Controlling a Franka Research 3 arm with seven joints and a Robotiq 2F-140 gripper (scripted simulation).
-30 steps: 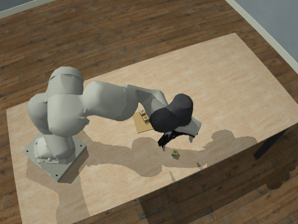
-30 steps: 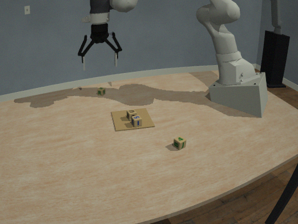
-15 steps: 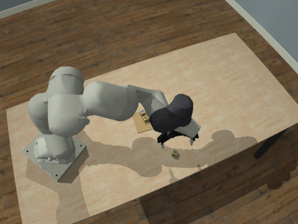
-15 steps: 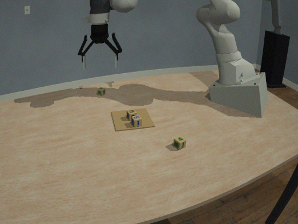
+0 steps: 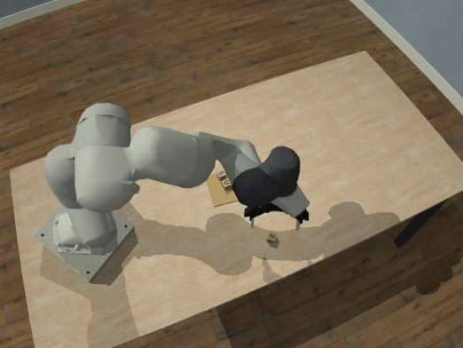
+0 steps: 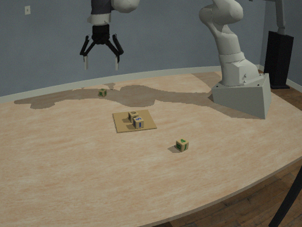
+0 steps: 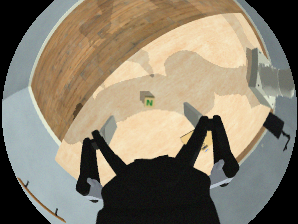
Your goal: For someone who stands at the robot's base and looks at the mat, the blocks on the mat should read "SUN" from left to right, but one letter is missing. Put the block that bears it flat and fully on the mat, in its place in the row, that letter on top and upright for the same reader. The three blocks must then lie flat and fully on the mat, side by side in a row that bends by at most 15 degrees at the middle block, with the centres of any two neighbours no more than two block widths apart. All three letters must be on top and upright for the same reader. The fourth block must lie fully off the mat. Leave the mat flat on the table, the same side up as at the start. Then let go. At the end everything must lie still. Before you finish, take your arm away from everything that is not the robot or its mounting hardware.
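Now: hand 120 mm above the N block. Round my hand: U block: 110 mm behind, 260 mm to the left, 120 mm below; then mat: 110 mm behind, 260 mm to the left, 140 mm below.
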